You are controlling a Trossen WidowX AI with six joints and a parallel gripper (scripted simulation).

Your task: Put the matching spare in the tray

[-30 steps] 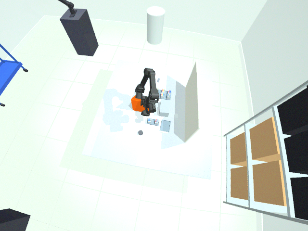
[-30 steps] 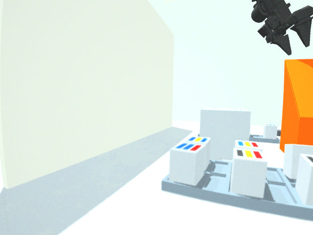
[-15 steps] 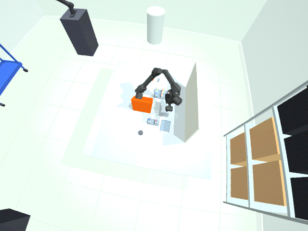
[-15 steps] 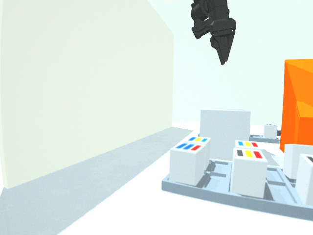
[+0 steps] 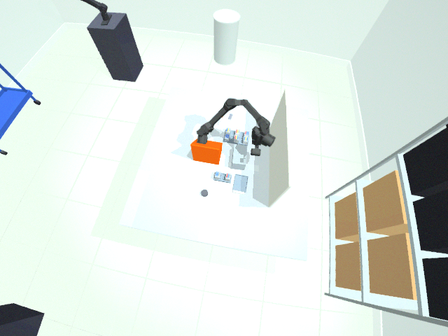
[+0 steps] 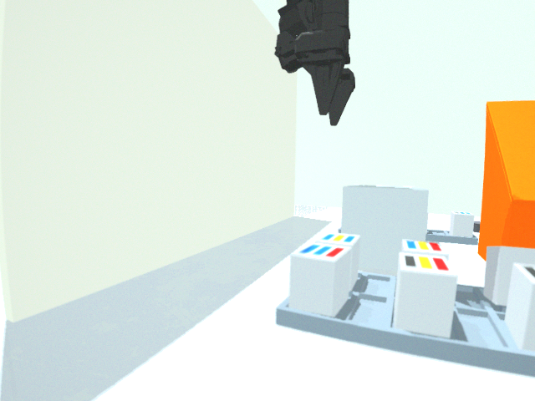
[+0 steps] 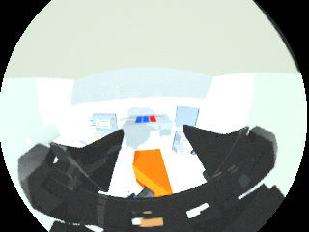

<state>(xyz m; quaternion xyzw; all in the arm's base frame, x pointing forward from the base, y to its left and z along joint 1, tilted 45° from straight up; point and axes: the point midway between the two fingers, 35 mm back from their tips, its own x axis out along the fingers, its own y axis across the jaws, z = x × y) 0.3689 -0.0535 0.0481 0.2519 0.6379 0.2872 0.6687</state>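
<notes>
Now: the spare 23 cm to the left of my gripper tip, 16 cm below it and 5 cm behind it. Also, from my gripper tip: white mounted unit 15 cm below, 9 cm behind, 1 cm to the left; then tall pale panel 16 cm ahead, 3 cm above, 1 cm to the left; then flat light-blue tray 19 cm to the right, 19 cm below, 5 cm behind.
</notes>
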